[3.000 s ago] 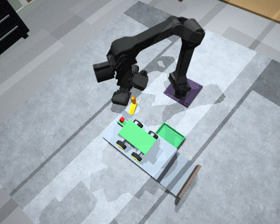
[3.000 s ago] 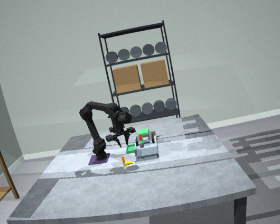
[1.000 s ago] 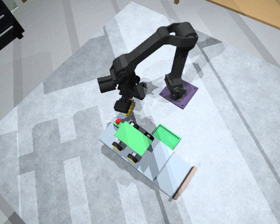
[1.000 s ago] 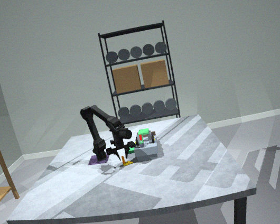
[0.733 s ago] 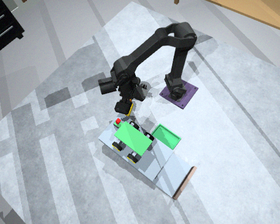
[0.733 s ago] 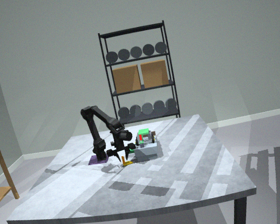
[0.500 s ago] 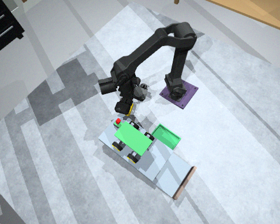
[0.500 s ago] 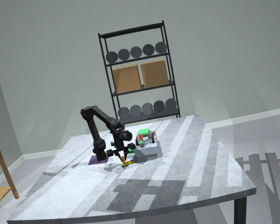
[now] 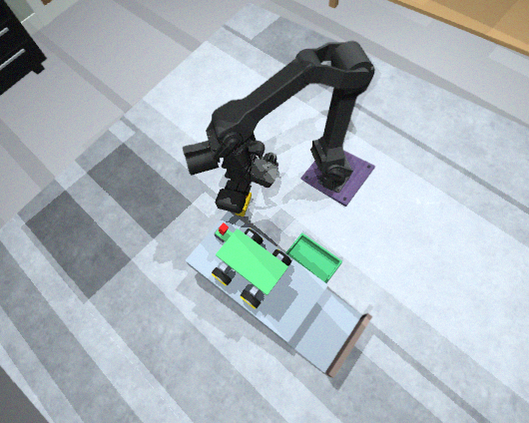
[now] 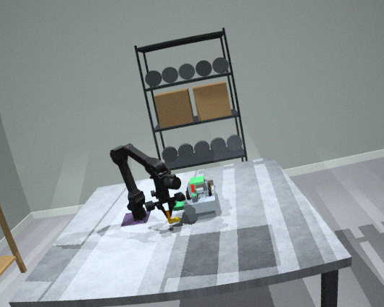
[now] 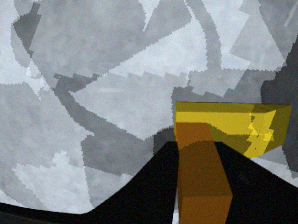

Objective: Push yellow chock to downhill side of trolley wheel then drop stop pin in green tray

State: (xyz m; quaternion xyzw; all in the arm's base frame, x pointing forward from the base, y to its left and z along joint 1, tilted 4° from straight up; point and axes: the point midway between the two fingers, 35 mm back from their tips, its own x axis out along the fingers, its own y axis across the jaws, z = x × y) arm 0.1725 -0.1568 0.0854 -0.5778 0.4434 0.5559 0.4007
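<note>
The green tray is 23 cm to the left of my gripper tip, 6 cm below it and 5 cm ahead of it. From my gripper tip the other things lie so: stop pin: 14 cm ahead, 8 cm above, 5 cm to the left; then grey ramp: 16 cm ahead, 15 cm to the left; then yellow chock: 2 cm ahead, 1 cm to the left, 1 cm below.
</note>
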